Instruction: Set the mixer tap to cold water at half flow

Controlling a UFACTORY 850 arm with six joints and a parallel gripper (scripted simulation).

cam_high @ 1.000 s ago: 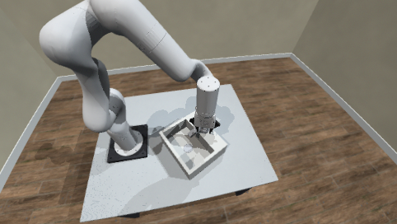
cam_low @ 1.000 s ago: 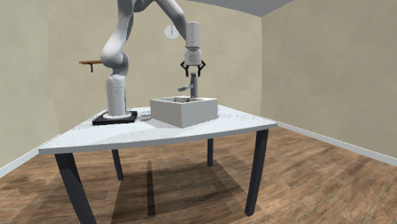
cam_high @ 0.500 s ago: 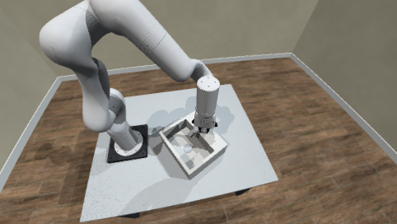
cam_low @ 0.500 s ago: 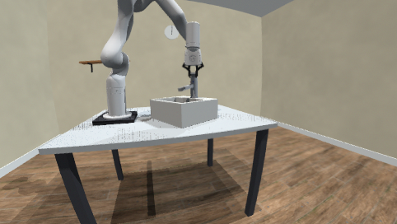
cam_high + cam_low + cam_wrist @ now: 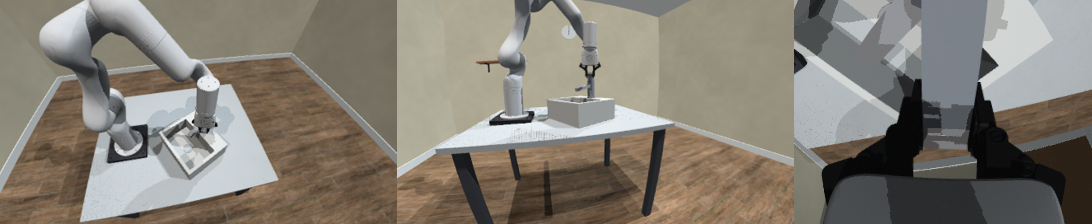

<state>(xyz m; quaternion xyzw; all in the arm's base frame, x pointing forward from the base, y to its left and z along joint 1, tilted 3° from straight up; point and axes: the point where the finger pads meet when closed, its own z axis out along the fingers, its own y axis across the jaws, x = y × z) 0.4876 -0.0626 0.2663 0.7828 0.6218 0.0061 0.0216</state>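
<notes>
The lever is 10 mm ahead of my hand and 30 mm to the left of it. Also, from my hand: grey mixer tap: 10 mm ahead, 60 mm to the left, 50 mm below; white sink basin: 80 mm behind, 20 mm to the left, 240 mm below.
</notes>
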